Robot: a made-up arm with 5 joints.
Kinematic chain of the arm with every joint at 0, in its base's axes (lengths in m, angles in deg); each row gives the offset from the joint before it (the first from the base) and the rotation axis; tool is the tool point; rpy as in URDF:
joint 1: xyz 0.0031 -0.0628 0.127 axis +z
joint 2: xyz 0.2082 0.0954 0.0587 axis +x
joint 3: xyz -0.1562 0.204 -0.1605 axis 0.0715 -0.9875 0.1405
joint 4: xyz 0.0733 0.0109 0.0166 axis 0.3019 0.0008 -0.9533
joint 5: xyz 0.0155 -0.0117 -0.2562 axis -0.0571 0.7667 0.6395
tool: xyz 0.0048 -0.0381 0.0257 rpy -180 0 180
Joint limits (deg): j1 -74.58..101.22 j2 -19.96..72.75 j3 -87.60..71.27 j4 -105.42..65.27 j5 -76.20..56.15
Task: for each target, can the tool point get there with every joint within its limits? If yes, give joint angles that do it. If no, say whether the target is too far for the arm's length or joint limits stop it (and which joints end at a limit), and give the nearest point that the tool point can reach.
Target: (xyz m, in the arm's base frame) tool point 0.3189 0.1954 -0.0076
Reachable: yes | joints -3.52 8.03 38.05 -68.82 -33.81
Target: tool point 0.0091 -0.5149 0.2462
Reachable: no: joint limits stop it (at a limit: joint 1, joint 2, joint 3, joint 4, joint 5) | nearest point 0.2576 -0.3117 0.3432 | short by 0.335 m
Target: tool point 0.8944 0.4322 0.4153
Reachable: no: too far | nearest point 0.5122 0.2200 0.3064 | short by 0.451 m
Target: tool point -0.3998 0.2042 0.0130
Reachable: yes | joints 48.13 38.80 -53.26 43.20 33.76
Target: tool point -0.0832 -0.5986 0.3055
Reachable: no: joint limits stop it (at a limit: joint 1, joint 2, joint 3, joint 5) | nearest point -0.3115 -0.3134 0.2951 | short by 0.365 m
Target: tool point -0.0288 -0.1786 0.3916
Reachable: no: joint limits stop it (at a limit: joint 1, joint 2, joint 3, joint 4) | nearest point 0.2540 -0.2948 0.3705 | short by 0.306 m
